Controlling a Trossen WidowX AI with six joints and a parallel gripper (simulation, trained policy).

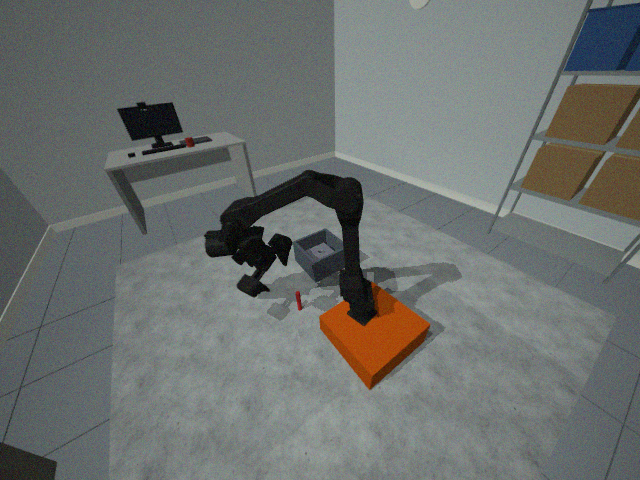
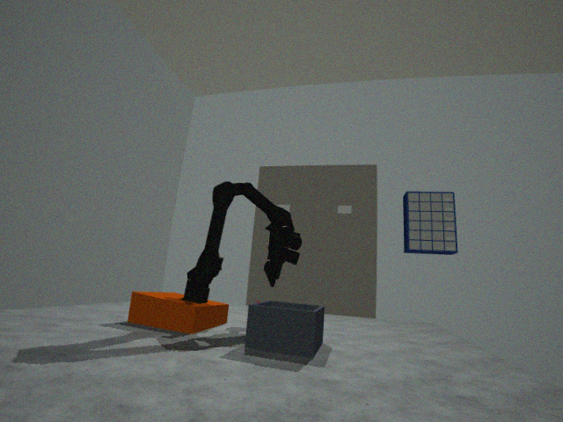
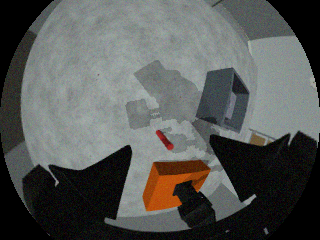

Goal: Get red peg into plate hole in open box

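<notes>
Right now my gripper tip is 4 cm past the red peg, 4 cm to the left of it and 10 cm above it. Also, from my gripper tip: plate: 7 cm ahead, 25 cm to the right, 10 cm below; grey box: 7 cm ahead, 25 cm to the right, 12 cm below.
</notes>
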